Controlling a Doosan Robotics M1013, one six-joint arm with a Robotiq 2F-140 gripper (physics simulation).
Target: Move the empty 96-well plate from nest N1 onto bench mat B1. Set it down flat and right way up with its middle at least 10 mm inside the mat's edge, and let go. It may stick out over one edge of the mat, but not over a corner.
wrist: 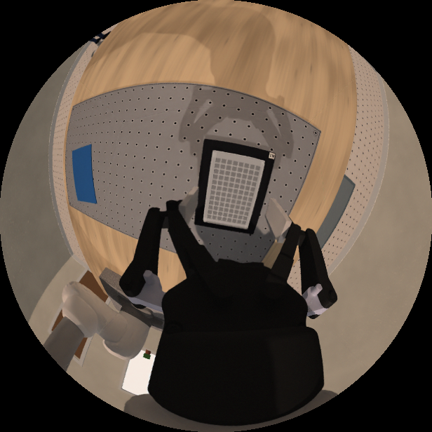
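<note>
The white 96-well plate lies flat in the black frame of nest N1, with a small white tag at the frame's top right corner in the wrist view. My gripper is open and empty. Its two pale finger pads stand above the nest, one beyond each long side of the plate, apart from it. A blue mat lies on the left part of the perforated grey board; no label is readable, so I cannot tell for certain that it is B1.
The perforated grey board lies on the wooden table. A grey-green panel shows past the table's right edge. A pale arm link shows at the lower left. The gripper's shadow falls on the board behind the nest.
</note>
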